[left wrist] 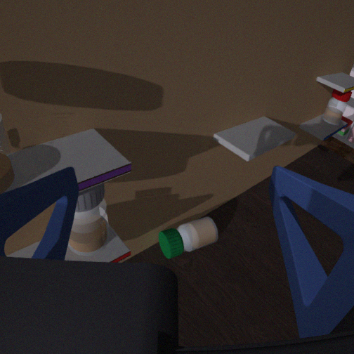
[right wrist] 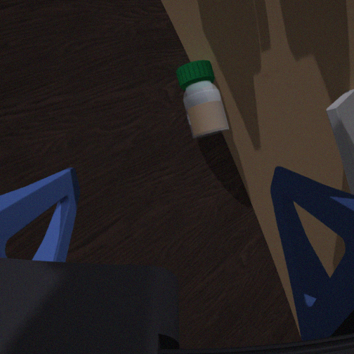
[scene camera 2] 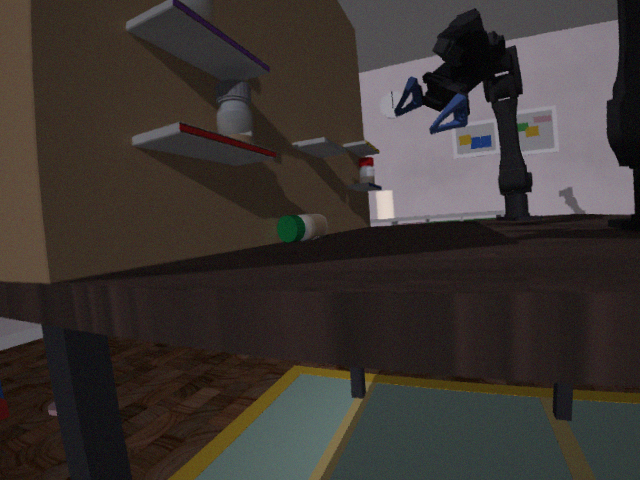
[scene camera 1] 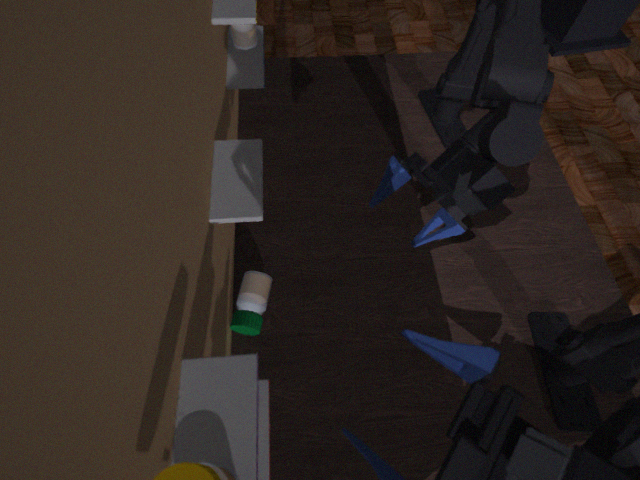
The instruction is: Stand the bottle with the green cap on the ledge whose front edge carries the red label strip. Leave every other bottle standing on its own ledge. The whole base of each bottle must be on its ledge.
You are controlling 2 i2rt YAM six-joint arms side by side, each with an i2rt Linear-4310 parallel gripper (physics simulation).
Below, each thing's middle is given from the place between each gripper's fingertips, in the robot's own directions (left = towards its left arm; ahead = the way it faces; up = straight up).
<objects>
Right now my left hand is 150 mm short of the purple-labelled ledge (left wrist: 89, 153), 40 mm to the right of it and 80 mm above it. Round my left hand: blue-labelled ledge (scene camera 1: 245, 68) 70 mm ahead, 760 mm to the right, 220 mm below; red-labelled ledge (scene camera 2: 169, 139) 150 mm ahead, 40 mm to the left, 220 mm below; grey-capped bottle (scene camera 2: 234, 118) 160 mm ahead, 30 mm to the right, 160 mm below.
Right now the grey-capped bottle is 26 cm ahead of my right hand, 21 cm to the left of it and 1 cm below it. The rest, counted from my right hand: blue-labelled ledge (52 cm to the right, 18 cm ahead, 7 cm below); then red-labelled ledge (27 cm to the left, 26 cm ahead, 7 cm below); then purple-labelled ledge (27 cm to the left, 26 cm ahead, 7 cm above).
</objects>
